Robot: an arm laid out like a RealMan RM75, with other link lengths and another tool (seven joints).
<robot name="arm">
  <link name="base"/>
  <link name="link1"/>
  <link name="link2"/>
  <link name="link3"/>
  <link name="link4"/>
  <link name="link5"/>
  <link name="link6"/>
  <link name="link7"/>
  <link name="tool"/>
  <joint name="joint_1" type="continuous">
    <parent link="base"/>
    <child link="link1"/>
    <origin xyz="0 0 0.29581" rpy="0 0 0"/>
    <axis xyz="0 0 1"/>
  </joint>
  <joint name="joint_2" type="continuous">
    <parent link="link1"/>
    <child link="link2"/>
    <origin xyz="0 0 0" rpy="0 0 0"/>
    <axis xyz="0 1 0"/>
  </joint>
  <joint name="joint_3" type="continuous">
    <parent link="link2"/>
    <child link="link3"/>
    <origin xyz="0 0 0.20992" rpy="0 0 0"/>
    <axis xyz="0 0 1"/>
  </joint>
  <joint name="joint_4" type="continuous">
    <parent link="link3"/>
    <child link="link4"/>
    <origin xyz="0 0 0" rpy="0 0 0"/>
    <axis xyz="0 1 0"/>
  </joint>
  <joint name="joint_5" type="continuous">
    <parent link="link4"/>
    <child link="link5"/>
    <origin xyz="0 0 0.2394" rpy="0 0 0"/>
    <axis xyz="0 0 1"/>
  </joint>
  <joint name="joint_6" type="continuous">
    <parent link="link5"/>
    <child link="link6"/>
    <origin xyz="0 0 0" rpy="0 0 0"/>
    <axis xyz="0 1 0"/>
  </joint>
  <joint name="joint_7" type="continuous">
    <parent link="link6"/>
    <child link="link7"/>
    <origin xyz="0 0 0.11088" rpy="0 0 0"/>
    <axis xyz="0 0 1"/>
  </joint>
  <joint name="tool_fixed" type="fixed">
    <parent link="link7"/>
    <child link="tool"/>
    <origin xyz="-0.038 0.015 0.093" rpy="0 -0.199 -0.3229"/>
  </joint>
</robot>
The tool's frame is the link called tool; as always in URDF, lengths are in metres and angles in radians. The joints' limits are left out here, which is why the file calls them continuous.
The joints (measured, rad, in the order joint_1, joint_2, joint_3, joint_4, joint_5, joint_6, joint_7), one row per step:
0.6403 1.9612 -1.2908 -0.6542 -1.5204 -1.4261 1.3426
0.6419 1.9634 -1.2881 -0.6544 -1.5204 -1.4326 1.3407
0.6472 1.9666 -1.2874 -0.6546 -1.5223 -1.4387 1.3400
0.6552 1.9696 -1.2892 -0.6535 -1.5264 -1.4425 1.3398
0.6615 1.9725 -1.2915 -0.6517 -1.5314 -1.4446 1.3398
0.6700 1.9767 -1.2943 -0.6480 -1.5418 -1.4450 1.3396
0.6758 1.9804 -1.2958 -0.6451 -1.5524 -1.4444 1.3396
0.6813 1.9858 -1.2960 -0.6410 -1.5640 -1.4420 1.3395
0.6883 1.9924 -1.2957 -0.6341 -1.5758 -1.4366 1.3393
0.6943 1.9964 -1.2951 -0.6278 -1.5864 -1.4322 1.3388
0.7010 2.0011 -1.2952 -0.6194 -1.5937 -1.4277 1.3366
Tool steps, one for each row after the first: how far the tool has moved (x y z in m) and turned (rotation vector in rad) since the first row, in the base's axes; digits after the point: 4 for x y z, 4 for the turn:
-0.0015 -0.0011 0.0001 -0.0037 0.0051 0.0055
-0.0043 -0.0023 -0.0008 -0.0102 0.0081 0.0146
-0.0072 -0.0035 -0.0026 -0.0180 0.0068 0.0249
-0.0090 -0.0046 -0.0047 -0.0255 0.0037 0.0322
-0.0106 -0.0059 -0.0082 -0.0350 -0.0044 0.0404
-0.0112 -0.0070 -0.0112 -0.0422 -0.0127 0.0456
-0.0115 -0.0080 -0.0148 -0.0488 -0.0204 0.0485
-0.0119 -0.0086 -0.0190 -0.0546 -0.0281 0.0490
-0.0117 -0.0089 -0.0222 -0.0587 -0.0364 0.0496
-0.0120 -0.0094 -0.0256 -0.0631 -0.0417 0.0504

